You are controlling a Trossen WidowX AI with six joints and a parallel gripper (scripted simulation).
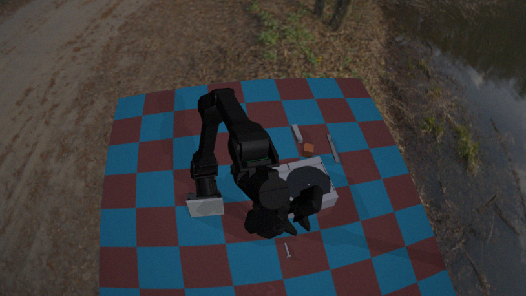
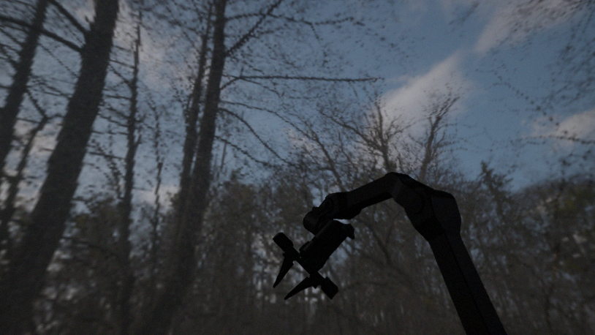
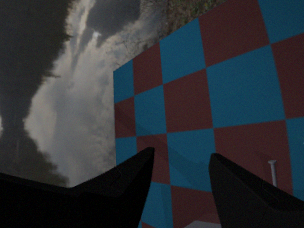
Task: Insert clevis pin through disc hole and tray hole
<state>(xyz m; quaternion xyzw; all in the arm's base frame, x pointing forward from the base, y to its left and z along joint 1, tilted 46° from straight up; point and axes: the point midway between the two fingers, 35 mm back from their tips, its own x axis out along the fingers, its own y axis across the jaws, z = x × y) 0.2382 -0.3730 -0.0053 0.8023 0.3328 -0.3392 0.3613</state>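
The steel clevis pin is 320 mm below my gripper tip, 80 mm to the left of it and 10 mm ahead of it. From my gripper tip the other things lie so: steel tray 300 mm to the left, 280 mm below, 70 mm ahead; flat green piece 470 mm to the left, 320 mm below, 50 mm behind; dark round disc 300 mm to the left, 270 mm below, 110 mm ahead.
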